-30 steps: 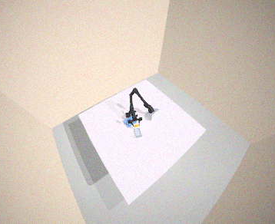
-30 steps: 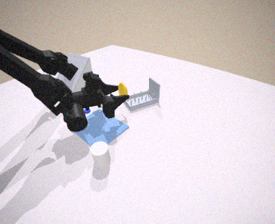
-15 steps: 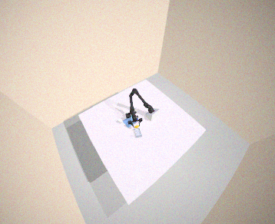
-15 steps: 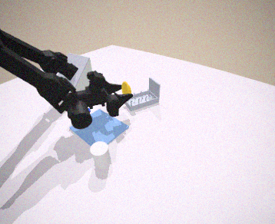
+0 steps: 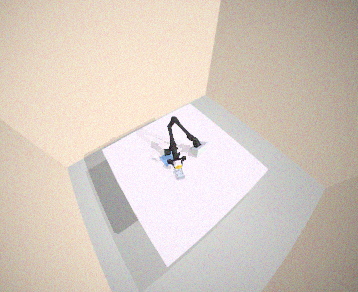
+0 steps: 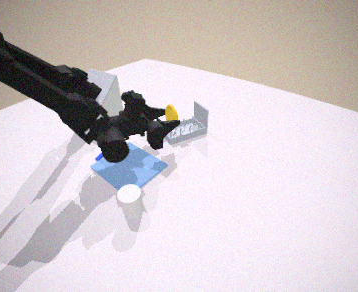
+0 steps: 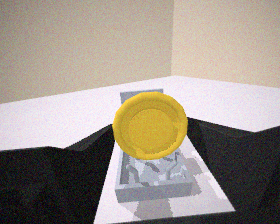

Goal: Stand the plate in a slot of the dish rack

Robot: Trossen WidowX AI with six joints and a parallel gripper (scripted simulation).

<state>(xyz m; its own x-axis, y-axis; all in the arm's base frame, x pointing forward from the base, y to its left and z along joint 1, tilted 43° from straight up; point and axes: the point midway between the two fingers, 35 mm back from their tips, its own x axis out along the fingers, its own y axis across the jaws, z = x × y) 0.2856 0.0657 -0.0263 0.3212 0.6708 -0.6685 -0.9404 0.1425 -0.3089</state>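
The grey dish rack lies 40 mm below my gripper tip, 30 mm to the left of it and 10 mm ahead of it. The rest, counted from my gripper tip: blue mat: 170 mm to the right, 60 mm below, 10 mm ahead; then white round cup: 240 mm to the right, 120 mm ahead, 40 mm below; then yellow plate: 10 mm to the right.
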